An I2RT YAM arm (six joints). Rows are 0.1 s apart.
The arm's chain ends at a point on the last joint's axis. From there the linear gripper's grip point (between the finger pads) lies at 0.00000 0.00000 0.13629 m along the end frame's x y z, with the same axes.
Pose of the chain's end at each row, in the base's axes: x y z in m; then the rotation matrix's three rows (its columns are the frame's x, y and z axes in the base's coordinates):
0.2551 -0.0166 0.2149; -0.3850 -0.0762 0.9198; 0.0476 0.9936 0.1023; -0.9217 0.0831 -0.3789
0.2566 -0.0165 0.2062; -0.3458 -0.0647 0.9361; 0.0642 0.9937 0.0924; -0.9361 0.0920 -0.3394
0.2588 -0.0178 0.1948; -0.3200 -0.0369 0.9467; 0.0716 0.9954 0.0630; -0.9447 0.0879 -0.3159
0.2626 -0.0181 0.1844; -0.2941 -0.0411 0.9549; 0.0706 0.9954 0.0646; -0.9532 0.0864 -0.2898
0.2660 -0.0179 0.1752; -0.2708 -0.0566 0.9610; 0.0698 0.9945 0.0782; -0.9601 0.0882 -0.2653
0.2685 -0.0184 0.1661; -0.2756 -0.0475 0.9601; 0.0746 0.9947 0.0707; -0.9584 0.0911 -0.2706
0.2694 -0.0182 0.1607; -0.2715 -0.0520 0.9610; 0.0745 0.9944 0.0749; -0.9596 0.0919 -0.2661
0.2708 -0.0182 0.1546; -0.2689 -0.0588 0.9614; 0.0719 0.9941 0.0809; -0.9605 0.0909 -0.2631
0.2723 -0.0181 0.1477; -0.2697 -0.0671 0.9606; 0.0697 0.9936 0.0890; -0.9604 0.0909 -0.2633
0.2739 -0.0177 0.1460; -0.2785 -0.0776 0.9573; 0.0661 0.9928 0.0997; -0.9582 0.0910 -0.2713
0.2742 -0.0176 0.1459; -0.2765 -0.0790 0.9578; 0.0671 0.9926 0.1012; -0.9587 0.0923 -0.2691
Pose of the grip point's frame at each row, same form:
0.3805 -0.0027 0.1633; -0.3850 -0.0762 0.9198; 0.0476 0.9936 0.1023; -0.9217 0.0831 -0.3789
0.3842 -0.0039 0.1599; -0.3458 -0.0647 0.9361; 0.0642 0.9937 0.0924; -0.9361 0.0920 -0.3394
0.3878 -0.0092 0.1517; -0.3200 -0.0369 0.9467; 0.0716 0.9954 0.0630; -0.9447 0.0879 -0.3159
0.3927 -0.0093 0.1449; -0.2941 -0.0411 0.9549; 0.0706 0.9954 0.0646; -0.9532 0.0864 -0.2898
0.3970 -0.0072 0.1390; -0.2708 -0.0566 0.9610; 0.0698 0.9945 0.0782; -0.9601 0.0882 -0.2653
0.3994 -0.0088 0.1292; -0.2756 -0.0475 0.9601; 0.0746 0.9947 0.0707; -0.9584 0.0911 -0.2706
0.4004 -0.0080 0.1244; -0.2715 -0.0520 0.9610; 0.0745 0.9944 0.0749; -0.9596 0.0919 -0.2661
0.4018 -0.0072 0.1187; -0.2689 -0.0588 0.9614; 0.0719 0.9941 0.0809; -0.9605 0.0909 -0.2631
0.4032 -0.0060 0.1118; -0.2697 -0.0671 0.9606; 0.0697 0.9936 0.0890; -0.9604 0.0909 -0.2633
0.4044 -0.0041 0.1090; -0.2785 -0.0776 0.9573; 0.0661 0.9928 0.0997; -0.9582 0.0910 -0.2713
0.4047 -0.0038 0.1092; -0.2765 -0.0790 0.9578; 0.0671 0.9926 0.1012; -0.9587 0.0923 -0.2691

